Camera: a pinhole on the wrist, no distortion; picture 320 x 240 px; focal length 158.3 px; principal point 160.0 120.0 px. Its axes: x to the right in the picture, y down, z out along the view. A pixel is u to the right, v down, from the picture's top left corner.
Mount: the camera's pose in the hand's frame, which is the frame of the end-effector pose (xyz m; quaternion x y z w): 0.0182 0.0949 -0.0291 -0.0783 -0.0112 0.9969 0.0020
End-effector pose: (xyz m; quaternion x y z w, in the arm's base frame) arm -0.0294 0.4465 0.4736 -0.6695 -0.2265 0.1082 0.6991
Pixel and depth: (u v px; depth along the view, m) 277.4 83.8 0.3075
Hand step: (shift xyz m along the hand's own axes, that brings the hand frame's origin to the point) -0.2549 0.1597 0.2406
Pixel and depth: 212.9 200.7 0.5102
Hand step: -0.2305 -0.1754 0.4422
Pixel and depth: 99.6 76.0 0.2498
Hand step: 0.0735 0.1583 0.2340
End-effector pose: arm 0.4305 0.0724 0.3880 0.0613 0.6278 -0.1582 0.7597
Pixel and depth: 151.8 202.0 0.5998
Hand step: -0.0455 -0.2291 0.5610
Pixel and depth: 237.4 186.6 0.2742
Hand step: -0.1573 -0.0257 0.2181
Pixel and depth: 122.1 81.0 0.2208
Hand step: 0.0361 0.1441 0.1984
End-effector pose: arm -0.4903 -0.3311 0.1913 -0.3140 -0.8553 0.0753 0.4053
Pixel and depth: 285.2 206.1 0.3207
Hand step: -0.2828 -0.0851 0.2441
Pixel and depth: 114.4 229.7 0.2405
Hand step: 0.0487 -0.0774 0.2154
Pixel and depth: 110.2 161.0 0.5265
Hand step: 0.0993 -0.0540 0.5136
